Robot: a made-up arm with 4 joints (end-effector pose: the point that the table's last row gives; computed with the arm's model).
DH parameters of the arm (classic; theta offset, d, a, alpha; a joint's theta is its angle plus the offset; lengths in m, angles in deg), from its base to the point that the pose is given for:
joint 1: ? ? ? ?
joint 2: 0 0.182 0.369 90
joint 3: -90 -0.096 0.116 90
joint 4: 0 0.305 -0.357 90
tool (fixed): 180 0.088 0 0
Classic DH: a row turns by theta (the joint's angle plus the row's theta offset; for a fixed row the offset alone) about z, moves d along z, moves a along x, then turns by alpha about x.
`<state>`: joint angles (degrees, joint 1 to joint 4).
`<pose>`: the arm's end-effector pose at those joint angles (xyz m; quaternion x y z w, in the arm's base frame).
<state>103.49 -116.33 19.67 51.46</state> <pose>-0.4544 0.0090 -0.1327 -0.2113 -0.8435 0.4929 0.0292</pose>
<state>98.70 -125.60 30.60 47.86</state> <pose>-0.3888 0.0183 -0.1868 -0.2443 -0.8883 0.3884 0.0201</pose>
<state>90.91 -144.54 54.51 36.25</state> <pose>-0.2275 -0.0004 -0.2427 0.2395 0.9543 -0.1785 0.0080</pose>
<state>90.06 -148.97 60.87 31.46</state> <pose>-0.1870 -0.0152 -0.2357 0.2145 0.9680 -0.1304 0.0037</pose>
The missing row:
joint 1: 90 0.12 0.085 90
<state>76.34 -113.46 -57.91 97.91</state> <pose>-0.4028 0.4132 -0.0480 -0.1607 -0.2488 0.9543 0.0390</pose>
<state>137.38 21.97 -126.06 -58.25</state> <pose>-0.7692 -0.3305 0.2200 0.1910 0.3016 -0.7324 0.5798</pose>
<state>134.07 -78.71 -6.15 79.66</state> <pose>-0.4480 -0.3265 0.1607 -0.2519 0.6060 -0.7367 0.1629</pose>
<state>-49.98 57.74 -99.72 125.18</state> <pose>0.2132 -0.5380 0.3274 -0.3850 0.9199 -0.0575 0.0480</pose>
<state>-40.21 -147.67 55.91 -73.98</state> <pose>-0.1250 -0.0968 0.2321 -0.6354 0.0072 -0.7379 0.2276</pose>
